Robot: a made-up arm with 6 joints.
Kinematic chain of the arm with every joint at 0, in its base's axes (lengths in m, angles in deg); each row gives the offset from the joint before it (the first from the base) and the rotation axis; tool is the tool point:
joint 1: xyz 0 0 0.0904 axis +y
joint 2: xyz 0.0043 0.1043 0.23 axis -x
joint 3: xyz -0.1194 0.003 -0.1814 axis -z
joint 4: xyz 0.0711 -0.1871 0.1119 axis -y
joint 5: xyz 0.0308 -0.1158 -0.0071 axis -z
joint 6: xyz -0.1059 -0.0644 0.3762 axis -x
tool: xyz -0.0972 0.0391 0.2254
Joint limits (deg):
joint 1: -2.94..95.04
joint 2: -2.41..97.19
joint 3: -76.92..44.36
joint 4: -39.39..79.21
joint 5: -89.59..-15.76
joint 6: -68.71..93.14
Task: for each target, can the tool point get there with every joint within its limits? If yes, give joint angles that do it. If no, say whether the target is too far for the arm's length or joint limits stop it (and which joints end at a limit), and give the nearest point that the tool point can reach.
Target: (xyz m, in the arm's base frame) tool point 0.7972 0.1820 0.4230
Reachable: yes | joints 59.68 85.51 -63.25 60.62 -77.64 27.50
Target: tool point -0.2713 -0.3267 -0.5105
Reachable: no: joint limits stop it (at a limit: joint 1, joint 2, joint 3, joint 4) | nearest point 0.0422 -0.2653 -0.2229 | short by 0.430 m
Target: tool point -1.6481 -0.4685 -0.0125
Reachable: no: too far | nearest point -0.8216 -0.1568 0.2161 | short by 0.912 m
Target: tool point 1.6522 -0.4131 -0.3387
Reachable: no: too far | nearest point 0.9652 -0.1616 -0.0846 | short by 0.774 m
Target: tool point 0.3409 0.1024 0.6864
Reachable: yes | joints 87.41 60.08 29.72 40.17 -46.57 79.64
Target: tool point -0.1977 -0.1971 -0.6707
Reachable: no: joint limits stop it (at a limit: joint 2, joint 4, joint 5, joint 6) | nearest point -0.1515 0.1800 -0.4926 | short by 0.420 m
